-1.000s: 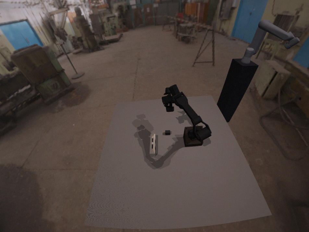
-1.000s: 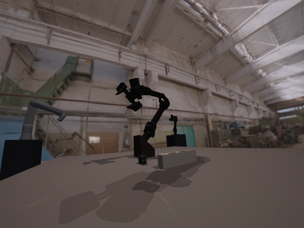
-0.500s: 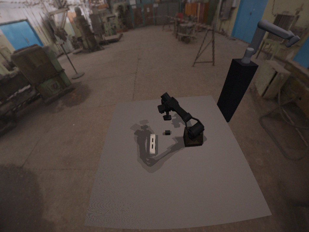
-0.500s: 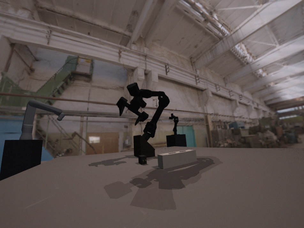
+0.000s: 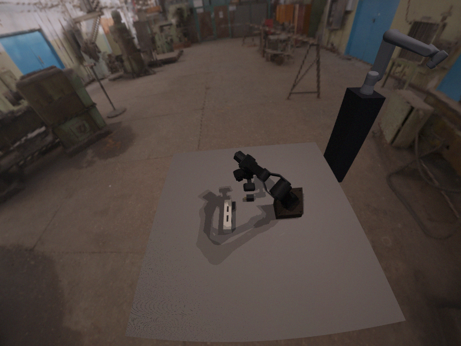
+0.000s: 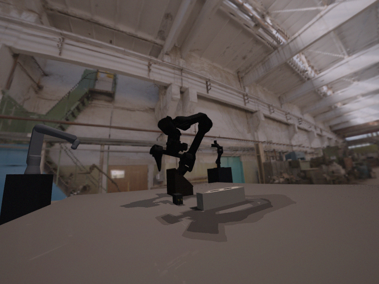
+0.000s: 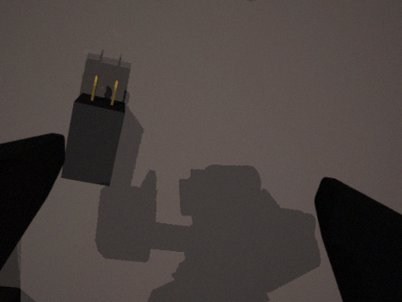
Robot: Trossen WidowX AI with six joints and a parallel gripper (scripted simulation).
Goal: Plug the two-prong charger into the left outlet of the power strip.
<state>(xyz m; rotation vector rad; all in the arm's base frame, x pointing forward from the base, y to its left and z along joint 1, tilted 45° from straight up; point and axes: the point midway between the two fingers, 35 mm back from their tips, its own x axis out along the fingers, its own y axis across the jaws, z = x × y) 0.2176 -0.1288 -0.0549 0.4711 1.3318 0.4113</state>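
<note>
My gripper tip is 110 mm above the black two-prong charger, 40 mm to the right of it and 10 mm past it.
</note>
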